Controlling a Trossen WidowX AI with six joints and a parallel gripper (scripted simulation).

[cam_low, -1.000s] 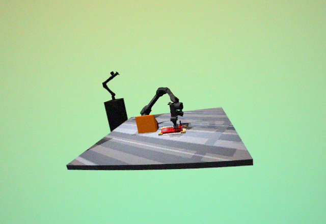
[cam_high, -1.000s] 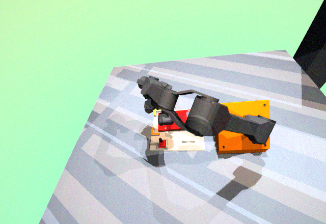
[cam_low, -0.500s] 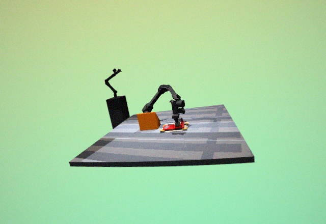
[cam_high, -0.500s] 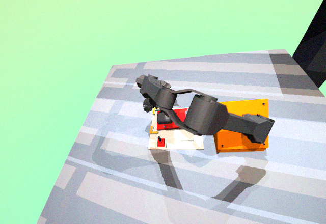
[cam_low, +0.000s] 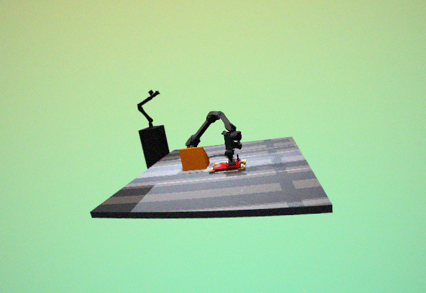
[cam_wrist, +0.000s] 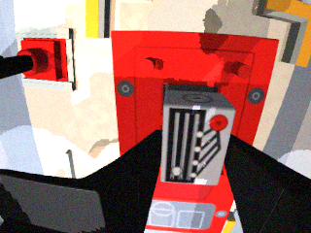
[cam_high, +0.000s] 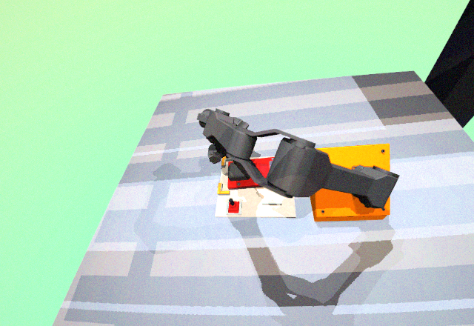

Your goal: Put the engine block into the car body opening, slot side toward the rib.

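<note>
Now: the grey engine block 10 mm below my gripper tip.
</note>
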